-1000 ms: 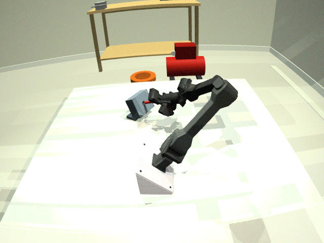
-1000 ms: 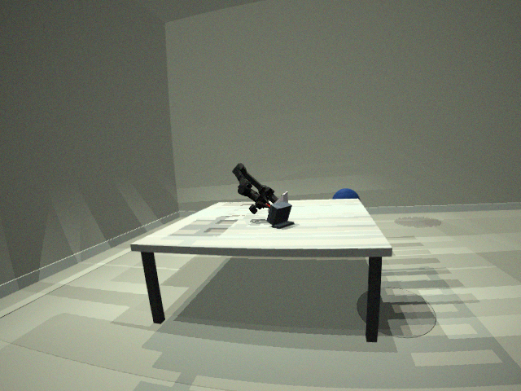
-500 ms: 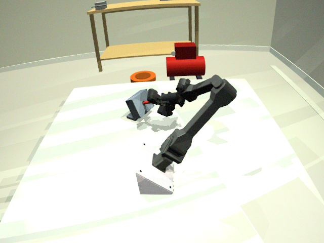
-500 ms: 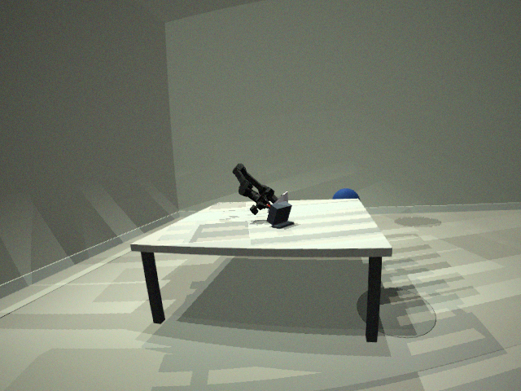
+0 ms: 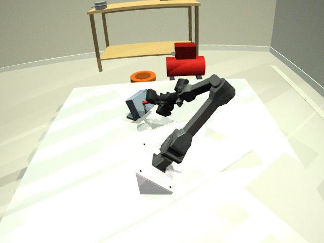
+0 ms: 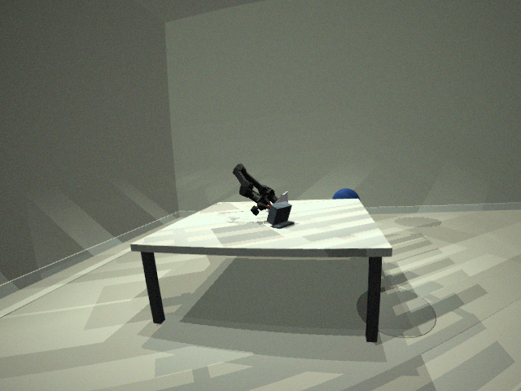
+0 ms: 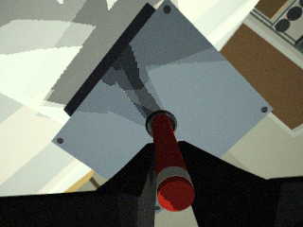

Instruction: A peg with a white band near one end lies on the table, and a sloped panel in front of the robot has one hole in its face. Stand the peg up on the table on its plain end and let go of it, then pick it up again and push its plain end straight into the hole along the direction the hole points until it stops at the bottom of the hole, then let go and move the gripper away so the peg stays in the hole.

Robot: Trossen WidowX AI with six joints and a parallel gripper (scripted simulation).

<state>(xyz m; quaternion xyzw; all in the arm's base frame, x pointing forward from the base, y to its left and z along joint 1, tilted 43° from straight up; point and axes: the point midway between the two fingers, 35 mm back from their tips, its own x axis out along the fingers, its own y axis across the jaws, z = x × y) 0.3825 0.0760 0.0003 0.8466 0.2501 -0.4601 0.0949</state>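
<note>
The sloped grey panel lies 50 mm to the left of my gripper tip, 30 mm ahead of it and 20 mm below it. Also, from my gripper tip: red peg 10 mm to the right, 10 mm behind, 10 mm above.
</note>
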